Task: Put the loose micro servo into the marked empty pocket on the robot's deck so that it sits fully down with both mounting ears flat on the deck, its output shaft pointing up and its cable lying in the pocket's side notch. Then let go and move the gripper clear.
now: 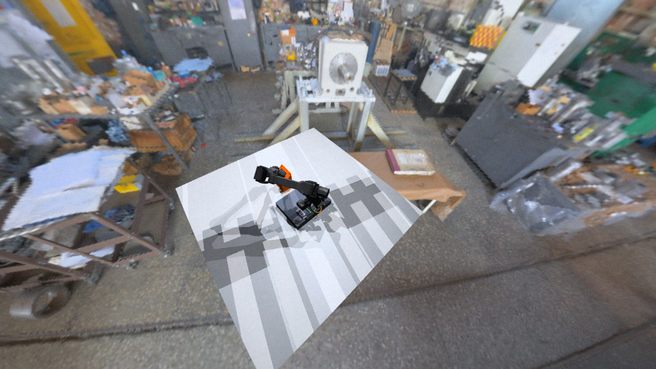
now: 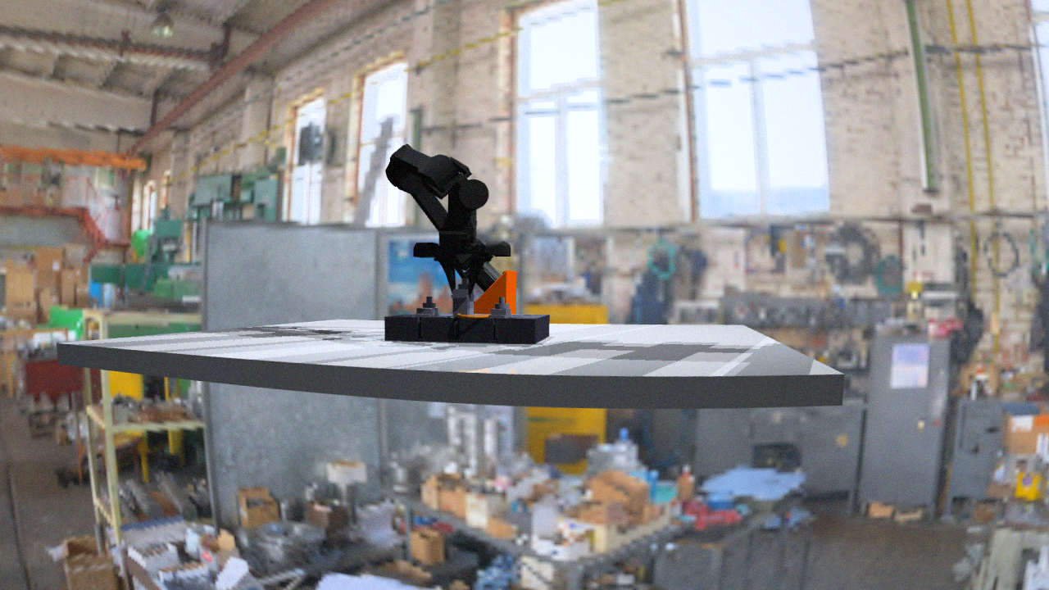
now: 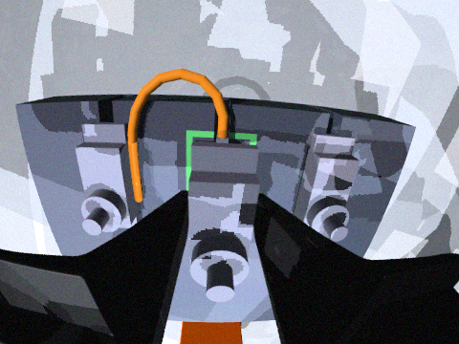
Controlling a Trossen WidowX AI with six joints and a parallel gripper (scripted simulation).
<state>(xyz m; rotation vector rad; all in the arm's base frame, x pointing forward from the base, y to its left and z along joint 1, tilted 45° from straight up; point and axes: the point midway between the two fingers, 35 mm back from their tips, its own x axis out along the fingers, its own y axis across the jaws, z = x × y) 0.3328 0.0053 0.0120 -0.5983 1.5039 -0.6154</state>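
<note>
Right now my gripper tip is 12 cm past the dark deck and 7 cm above it.
</note>
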